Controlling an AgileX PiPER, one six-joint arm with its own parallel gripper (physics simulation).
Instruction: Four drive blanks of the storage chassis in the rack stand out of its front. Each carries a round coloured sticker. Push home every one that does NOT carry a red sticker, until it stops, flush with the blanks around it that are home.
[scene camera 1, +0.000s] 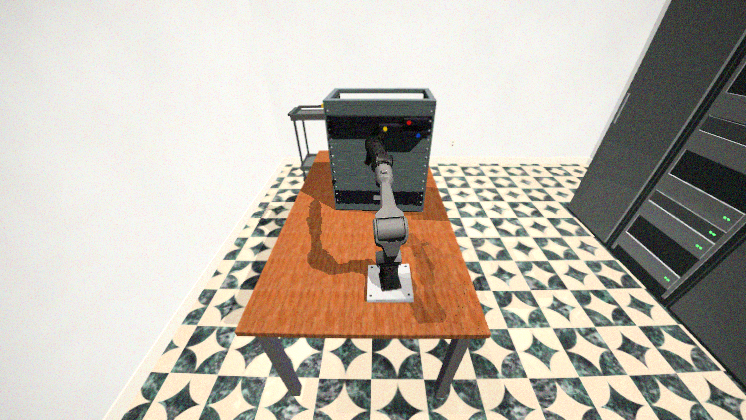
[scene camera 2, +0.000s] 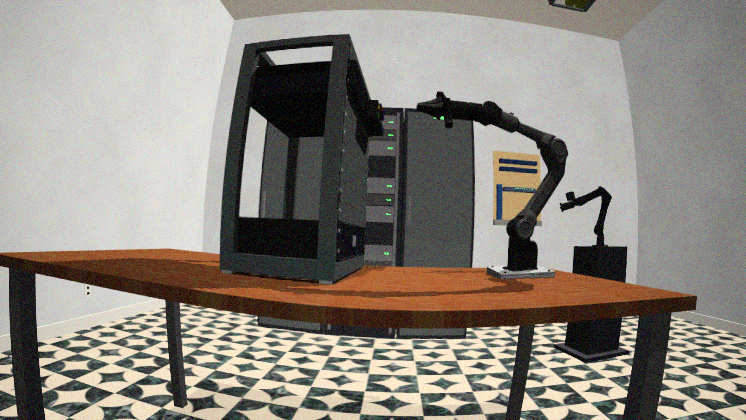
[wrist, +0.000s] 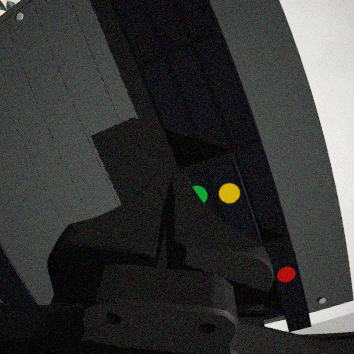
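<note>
The dark storage chassis (scene camera 1: 343, 127) (wrist: 185, 65) sits high in the grey rack (scene camera 1: 379, 108) (scene camera 2: 328, 156). Blanks stand out of its front. A yellow sticker (scene camera 1: 385, 128) (wrist: 229, 193) is at the left, with a green sticker (wrist: 199, 192) directly below it, partly covered by a finger in the wrist view and hidden in scene camera 1. A red sticker (scene camera 1: 408, 122) (wrist: 286, 274) is to the right, and a blue sticker (scene camera 1: 418, 135) lower right; the blue does not show in the wrist view. My gripper (scene camera 2: 419, 106) (wrist: 169, 190) is shut and empty, apart from the blanks in front of them.
The rack stands on the wooden table (scene camera 1: 344, 313) (scene camera 2: 417, 307). Plain grey panels (scene camera 1: 354, 166) fill the rack below the chassis. A cart (scene camera 1: 308, 115) stands behind at the left, tall cabinets (scene camera 1: 616, 156) at the right. A second arm stands on a black pedestal (scene camera 2: 600, 266).
</note>
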